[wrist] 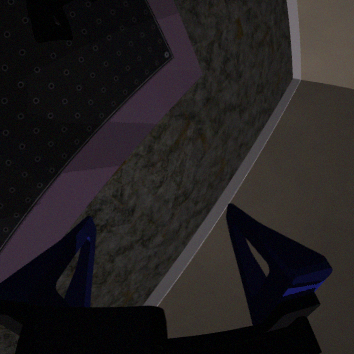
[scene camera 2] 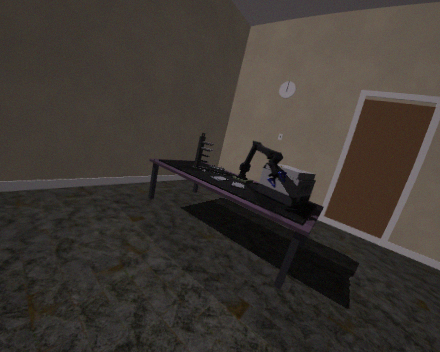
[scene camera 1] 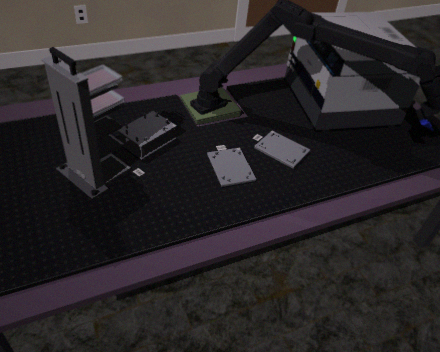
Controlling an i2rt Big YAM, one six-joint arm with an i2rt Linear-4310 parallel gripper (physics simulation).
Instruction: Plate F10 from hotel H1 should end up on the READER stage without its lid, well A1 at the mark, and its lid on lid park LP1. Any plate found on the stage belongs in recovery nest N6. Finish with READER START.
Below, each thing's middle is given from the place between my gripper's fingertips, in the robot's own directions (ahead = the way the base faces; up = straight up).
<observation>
I see the reader [scene camera 1: 336, 94] 44 cm behind my hand, 2 cm to the left of it and 7 cm below it.
</observation>
